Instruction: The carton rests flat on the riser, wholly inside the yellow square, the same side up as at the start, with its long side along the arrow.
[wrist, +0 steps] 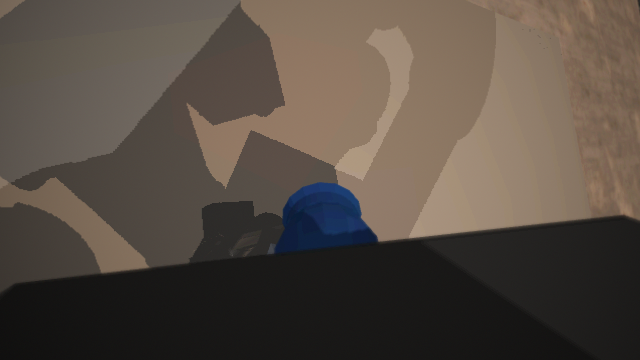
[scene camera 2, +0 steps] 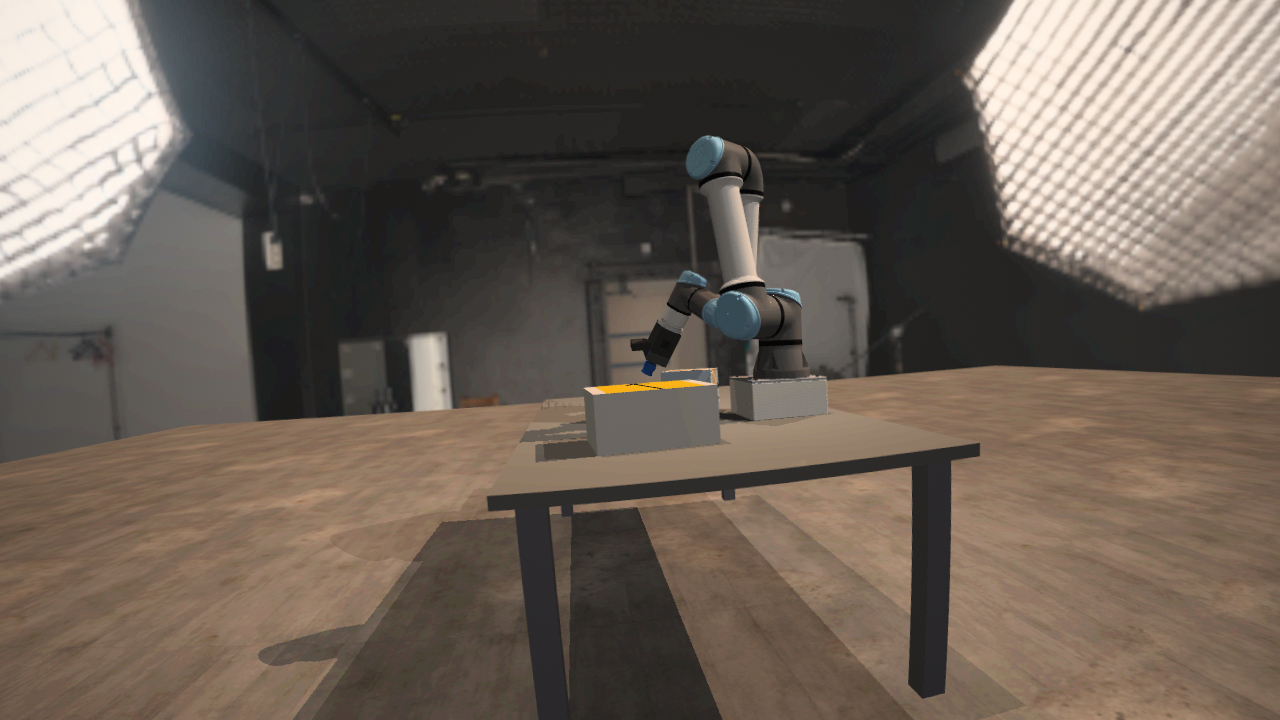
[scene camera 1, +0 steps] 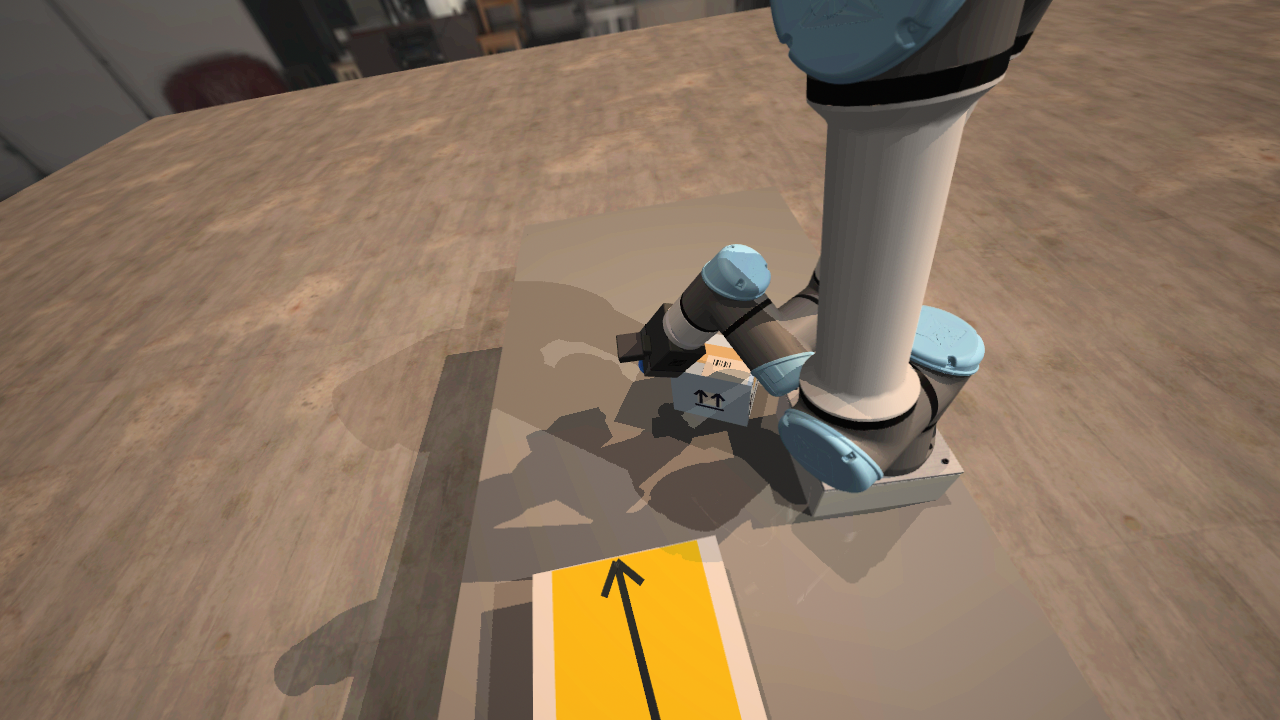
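Note:
The carton point(scene camera 1: 732, 404) point(scene camera 2: 699, 376) is white with orange tape, a barcode label and two up arrows. It stands upright on the table beside the arm's base, partly hidden by the arm in scene camera 1 and by the riser in scene camera 2. The riser point(scene camera 1: 541, 653) point(scene camera 2: 653, 422) is a pale block nearer the cameras; its top bears the yellow square point(scene camera 1: 581, 644) point(scene camera 2: 617, 388) with a black arrow point(scene camera 1: 634, 630). My gripper, a blue suction cup point(scene camera 1: 640, 366) point(scene camera 2: 647, 368) point(wrist: 322, 215), is tilted in the air beside the carton, holding nothing. The carton does not clearly show in the wrist view.
The robot's base block point(scene camera 1: 886, 495) point(scene camera 2: 778, 398) stands on the table point(scene camera 1: 913, 626) point(scene camera 2: 850, 447), right of the carton. The forearm and wrist joints point(scene camera 1: 760, 335) hang over and close to the carton. Shadows of the arm cross the table between carton and riser.

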